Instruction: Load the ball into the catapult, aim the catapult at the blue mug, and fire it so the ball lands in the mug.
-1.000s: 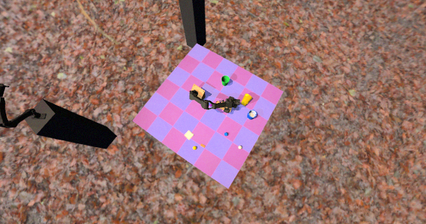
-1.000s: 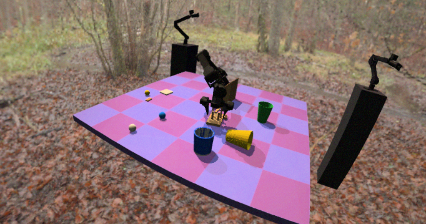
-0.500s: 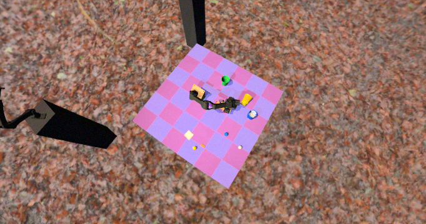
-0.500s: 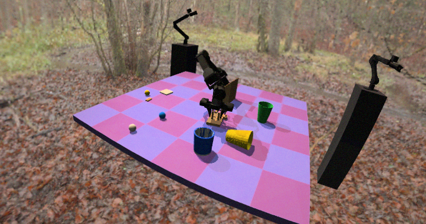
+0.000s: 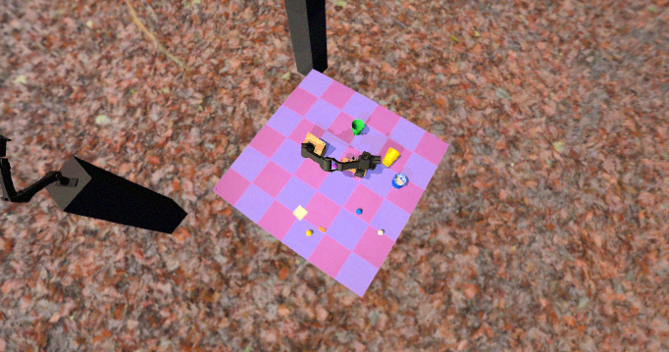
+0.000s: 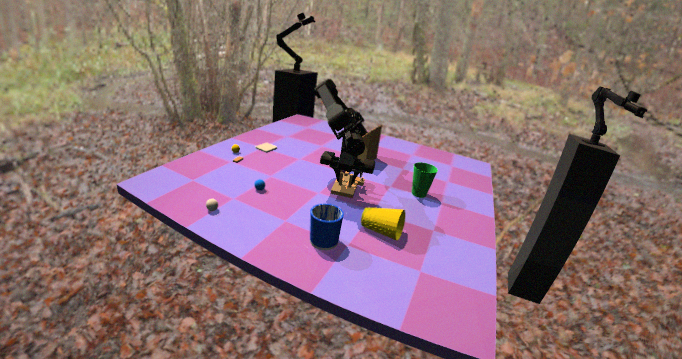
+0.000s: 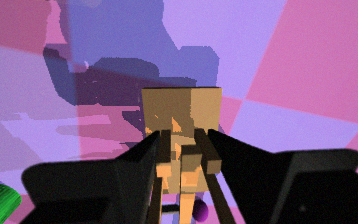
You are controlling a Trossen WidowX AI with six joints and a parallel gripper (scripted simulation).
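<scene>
My gripper tip is 170 mm past the small ball, 80 mm to the left of it and 40 mm above it. Round my gripper tip: blue mug 270 mm ahead, 70 mm to the left, 20 mm below; blue ball 260 mm to the right, 160 mm ahead, 30 mm below; wooden catapult 70 mm behind, 20 mm above.
</scene>
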